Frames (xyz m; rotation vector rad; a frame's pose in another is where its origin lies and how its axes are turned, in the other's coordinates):
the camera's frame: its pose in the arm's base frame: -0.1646 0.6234 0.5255 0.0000 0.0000 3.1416
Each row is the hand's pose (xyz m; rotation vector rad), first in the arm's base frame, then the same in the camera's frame.
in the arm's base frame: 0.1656 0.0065 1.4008 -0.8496 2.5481 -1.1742
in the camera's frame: -0.3302 0.6169 0.8753 -2.1885 -0.7297 0.2655
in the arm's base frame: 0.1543 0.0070 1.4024 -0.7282 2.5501 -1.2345
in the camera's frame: -0.3189 0.6164 0.8769 -2.1727 -0.6204 0.2706
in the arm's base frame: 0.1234 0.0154 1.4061 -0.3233 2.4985 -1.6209
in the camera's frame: -0.2880 0.6080 0.8806 -1.9776 -0.2559 0.1732
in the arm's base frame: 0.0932 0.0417 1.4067 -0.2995 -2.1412 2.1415
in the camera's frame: -0.2578 0.5817 0.8812 -1.5637 0.2187 -0.1095
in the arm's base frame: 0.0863 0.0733 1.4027 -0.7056 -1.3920 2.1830
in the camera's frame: -0.2509 0.5501 0.8772 -1.0867 0.5509 -0.4884
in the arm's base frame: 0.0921 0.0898 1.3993 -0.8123 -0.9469 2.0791
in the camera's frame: -0.2567 0.5336 0.8738 -0.7836 0.6722 -0.7517
